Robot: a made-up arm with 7 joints.
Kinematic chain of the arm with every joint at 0, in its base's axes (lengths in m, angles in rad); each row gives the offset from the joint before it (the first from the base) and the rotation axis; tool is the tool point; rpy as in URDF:
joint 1: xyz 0 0 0.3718 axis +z
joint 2: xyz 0 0 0 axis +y
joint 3: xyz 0 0 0.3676 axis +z
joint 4: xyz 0.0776 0 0 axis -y
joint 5: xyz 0.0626 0 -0.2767 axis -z
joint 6: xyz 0 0 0 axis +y
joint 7: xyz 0.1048 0 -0.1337 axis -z
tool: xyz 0 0 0 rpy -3.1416 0 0
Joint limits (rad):
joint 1: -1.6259..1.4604
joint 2: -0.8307..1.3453
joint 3: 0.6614..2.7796
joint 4: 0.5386..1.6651
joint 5: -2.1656..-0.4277
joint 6: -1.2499..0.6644
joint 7: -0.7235..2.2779
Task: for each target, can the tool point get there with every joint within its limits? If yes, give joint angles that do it. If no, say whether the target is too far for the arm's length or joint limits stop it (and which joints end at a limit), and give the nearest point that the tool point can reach.
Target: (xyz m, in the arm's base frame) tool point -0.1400 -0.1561 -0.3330
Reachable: no: joint limits stop it (at a limit: joint 2, joint 3, joint 4) | nearest point -0.1879 -0.2095 0.1246 | short by 0.463 m
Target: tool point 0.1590 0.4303 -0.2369
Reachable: no: joint limits stop it (at a limit: joint 2, joint 3, joint 5, joint 6) | nearest point 0.1581 0.4278 0.0331 | short by 0.270 m
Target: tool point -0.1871 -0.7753 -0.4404
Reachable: no: too far | nearest point -0.1728 -0.4831 0.1676 | short by 0.675 m
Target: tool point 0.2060 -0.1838 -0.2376
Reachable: no: joint limits stop it (at a limit: joint 1, joint 2, joint 3, joint 5, joint 6) | nearest point 0.2724 -0.2274 0.0455 | short by 0.294 m
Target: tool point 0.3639 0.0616 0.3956
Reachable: yes | joints -1.1887 0.9758 1.1604 0.6684 -1.8556 -0.1770 0.7696
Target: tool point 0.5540 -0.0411 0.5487
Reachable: yes | joints -0.8340 1.1307 1.0931 1.4808 -1.3731 -1.0045 -0.1951
